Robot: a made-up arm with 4 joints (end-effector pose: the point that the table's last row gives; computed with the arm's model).
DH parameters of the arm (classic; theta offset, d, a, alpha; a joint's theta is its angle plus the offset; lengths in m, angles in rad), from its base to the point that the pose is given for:
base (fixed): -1.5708 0.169 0 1.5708
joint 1: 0 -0.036 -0.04 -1.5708
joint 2: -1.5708 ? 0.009 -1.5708
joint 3: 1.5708 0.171 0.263 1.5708
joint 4: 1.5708 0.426 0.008 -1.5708
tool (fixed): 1.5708 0.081 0 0
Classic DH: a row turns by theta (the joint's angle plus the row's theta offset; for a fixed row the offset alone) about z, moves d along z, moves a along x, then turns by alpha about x.
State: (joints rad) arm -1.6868 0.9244 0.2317 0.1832
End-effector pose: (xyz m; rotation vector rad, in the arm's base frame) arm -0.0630 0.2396 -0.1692 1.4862 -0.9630 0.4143
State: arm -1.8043 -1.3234 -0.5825 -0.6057
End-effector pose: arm -0.2973 -0.2419 0.5700 2.2654 1.5294 -1.0555
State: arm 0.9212 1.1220 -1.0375 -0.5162
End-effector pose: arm 0.0611 0.0250 0.7031 -0.9167 1.3993 0.1610
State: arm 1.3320 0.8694 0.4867 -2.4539
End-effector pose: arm 0.0522 -0.4690 0.3388 1.2387 1.0212 0.1741
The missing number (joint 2, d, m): 0.076
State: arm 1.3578 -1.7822 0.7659 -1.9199
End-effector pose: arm -0.1800 -0.3825 -0.1165 -0.2680 -1.6048 0.6462
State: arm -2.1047 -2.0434 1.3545 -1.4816
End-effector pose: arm -0.2603 0.3339 0.3837 1.2830 -0.2681 -1.8275
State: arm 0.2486 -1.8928 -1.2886 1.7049
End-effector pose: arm 0.0722 0.5196 0.4612 -0.2587 1.5665 -0.5656
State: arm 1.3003 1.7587 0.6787 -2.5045
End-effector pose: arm 0.2696 -0.4474 0.0964 1.4293 1.9577 -0.0927
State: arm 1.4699 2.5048 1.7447 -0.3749
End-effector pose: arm -0.0432 -0.2730 -0.2179 1.2217 0.8093 1.3250
